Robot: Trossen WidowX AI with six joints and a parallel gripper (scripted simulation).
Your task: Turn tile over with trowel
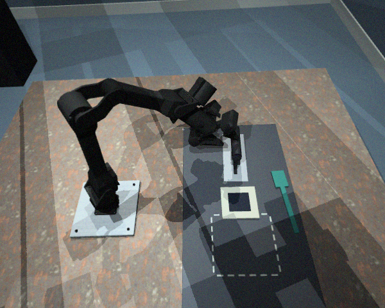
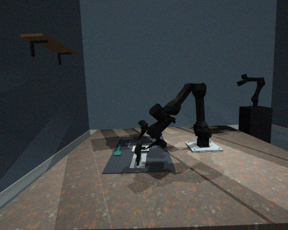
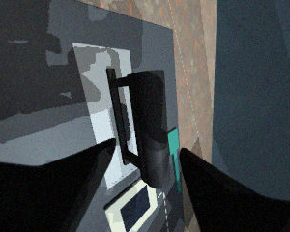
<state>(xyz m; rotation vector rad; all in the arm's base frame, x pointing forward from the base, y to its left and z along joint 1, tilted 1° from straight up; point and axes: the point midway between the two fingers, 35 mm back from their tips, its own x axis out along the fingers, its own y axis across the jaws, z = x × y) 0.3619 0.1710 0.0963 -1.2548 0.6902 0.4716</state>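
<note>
My gripper tip is 20 mm short of the dark trowel, 20 mm to the left of it and 40 mm above it. Round my gripper tip: grey mat 10 mm ahead, 170 mm to the right, 100 mm below; tile 10 mm ahead, 170 mm to the right, 80 mm below; green spatula-shaped tool 150 mm ahead, 150 mm to the right, 80 mm below.
</note>
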